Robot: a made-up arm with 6 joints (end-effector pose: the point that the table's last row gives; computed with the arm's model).
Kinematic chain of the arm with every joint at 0, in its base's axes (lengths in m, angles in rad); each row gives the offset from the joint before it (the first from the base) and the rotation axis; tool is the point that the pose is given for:
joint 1: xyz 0 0 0.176 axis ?
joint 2: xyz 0 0.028 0 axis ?
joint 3: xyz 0 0 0.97 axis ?
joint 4: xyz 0 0 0.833 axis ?
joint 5: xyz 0 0 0 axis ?
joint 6: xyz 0 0 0.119 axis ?
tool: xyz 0 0 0
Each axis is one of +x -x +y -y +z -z.
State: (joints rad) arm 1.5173 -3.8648 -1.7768 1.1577 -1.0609 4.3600
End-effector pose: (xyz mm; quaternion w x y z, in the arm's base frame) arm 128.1 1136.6 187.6 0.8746 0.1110 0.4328 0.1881
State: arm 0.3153 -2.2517 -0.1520 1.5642 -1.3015 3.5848
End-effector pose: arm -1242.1 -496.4 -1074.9 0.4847 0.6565 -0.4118 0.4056
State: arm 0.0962 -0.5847 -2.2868 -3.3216 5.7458 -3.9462
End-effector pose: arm -840.4 -63.9 99.5 0.3711 0.4789 -0.7858 -0.1245
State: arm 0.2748 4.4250 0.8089 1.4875 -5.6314 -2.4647
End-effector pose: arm -1693.7 -373.7 368.4 0.7274 0.0408 -0.5277 -0.4367
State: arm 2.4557 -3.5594 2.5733 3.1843 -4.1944 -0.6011
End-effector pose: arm 224.1 -213.9 -369.4 0.0376 0.0312 0.9988 -0.0055
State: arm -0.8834 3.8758 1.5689 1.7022 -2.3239 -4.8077
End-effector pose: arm -807.1 891.6 -33.1 0.1682 0.4153 0.7215 -0.5279
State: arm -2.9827 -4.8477 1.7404 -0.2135 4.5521 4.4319
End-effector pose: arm -1026.4 -218.0 -510.6 0.5040 -0.2953 -0.5913 0.5561
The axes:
joint 1: +z
joint 2: +y
joint 3: +y
joint 4: +z
joint 5: +y
joint 6: +z

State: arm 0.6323 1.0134 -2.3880 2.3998 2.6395 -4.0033
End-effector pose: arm 41.4 113.0 789.7 0.4247 -0.4167 0.7654 0.2454
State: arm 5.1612 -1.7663 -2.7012 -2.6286 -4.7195 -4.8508
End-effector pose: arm -78.3 92.6 -114.0 0.1186 0.2059 0.1893 -0.9527
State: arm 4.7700 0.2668 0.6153 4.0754 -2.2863 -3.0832
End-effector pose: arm 150.3 -865.3 1550.2 0.2196 0.4261 0.8368 0.2646
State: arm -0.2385 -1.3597 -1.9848 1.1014 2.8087 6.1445
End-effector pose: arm -782.5 254.7 -330.0 0.7093 -0.0452 -0.2236 -0.6670
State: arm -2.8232 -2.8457 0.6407 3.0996 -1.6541 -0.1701
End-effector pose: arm 972.2 296.2 -1144.1 0.9589 -0.0848 0.2591 0.0786
